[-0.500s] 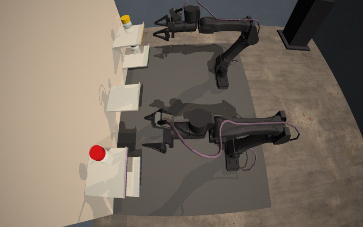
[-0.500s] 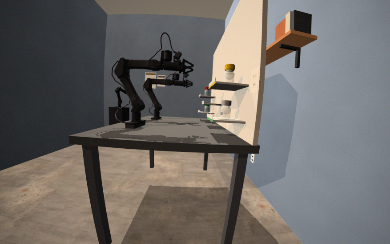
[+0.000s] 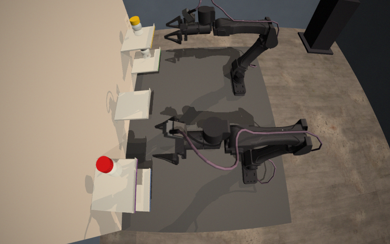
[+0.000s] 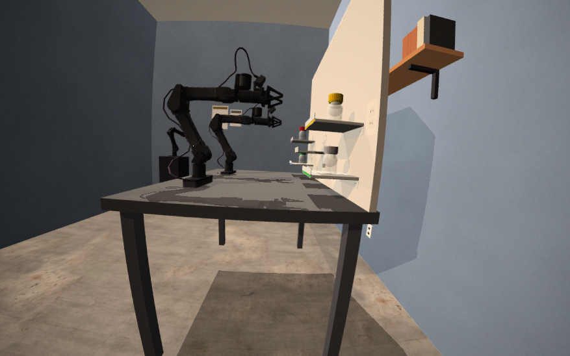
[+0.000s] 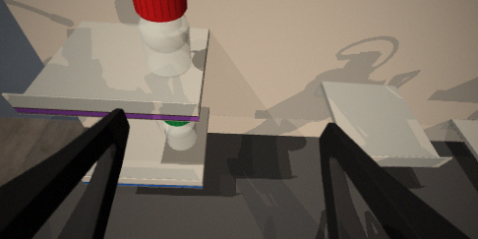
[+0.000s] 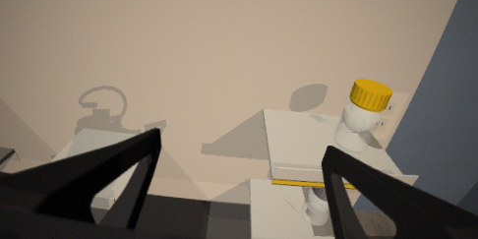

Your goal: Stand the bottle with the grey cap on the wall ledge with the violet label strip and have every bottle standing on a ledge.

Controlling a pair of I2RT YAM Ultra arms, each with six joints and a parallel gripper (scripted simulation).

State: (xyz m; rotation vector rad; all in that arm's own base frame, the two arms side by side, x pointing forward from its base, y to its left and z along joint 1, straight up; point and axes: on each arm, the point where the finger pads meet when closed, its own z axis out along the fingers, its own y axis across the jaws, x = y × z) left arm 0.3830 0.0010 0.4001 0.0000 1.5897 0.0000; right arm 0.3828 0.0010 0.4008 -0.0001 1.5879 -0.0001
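The grey-cap bottle lies 200 mm ahead of my right hand, 180 mm to the right of it and 280 mm below it. Round my right hand: yellow-capped bottle 210 mm ahead, 190 mm to the right, 90 mm below; then red-cap bottle 180 mm ahead, 590 mm to the left, 90 mm below; then beige wall 300 mm ahead, 260 mm to the left, 20 mm above.
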